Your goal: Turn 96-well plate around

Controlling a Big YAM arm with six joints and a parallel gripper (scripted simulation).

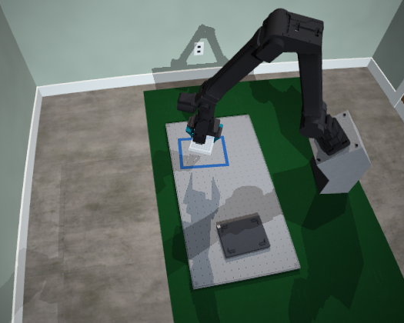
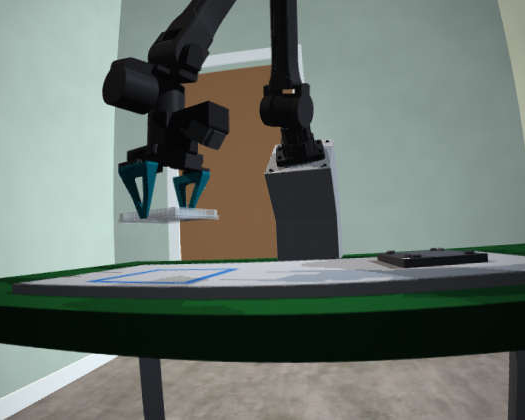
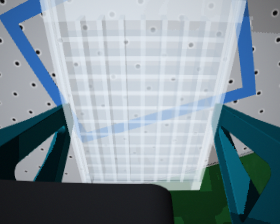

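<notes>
Right now my hand is 1 cm above the 96-well plate. The rest, counted from my hand: plate nest N1: 4 cm behind, 39 cm to the left, 8 cm below; A1 label: 3 cm ahead, 33 cm to the left, 8 cm below.
</notes>
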